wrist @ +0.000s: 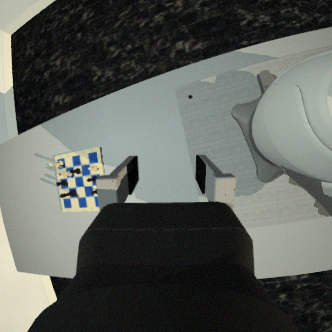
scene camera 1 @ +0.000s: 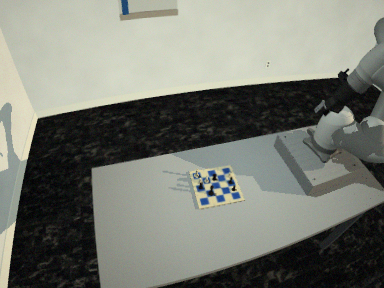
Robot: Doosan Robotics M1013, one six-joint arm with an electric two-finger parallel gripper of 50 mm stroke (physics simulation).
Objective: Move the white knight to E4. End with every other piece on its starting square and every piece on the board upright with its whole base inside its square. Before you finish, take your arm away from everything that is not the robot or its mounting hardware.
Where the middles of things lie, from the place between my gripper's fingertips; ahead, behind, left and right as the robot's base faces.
Labels:
Now: hand 450 mm short of the chessboard point(wrist: 83, 200), 380 mm above it and 90 mm to the left of it.

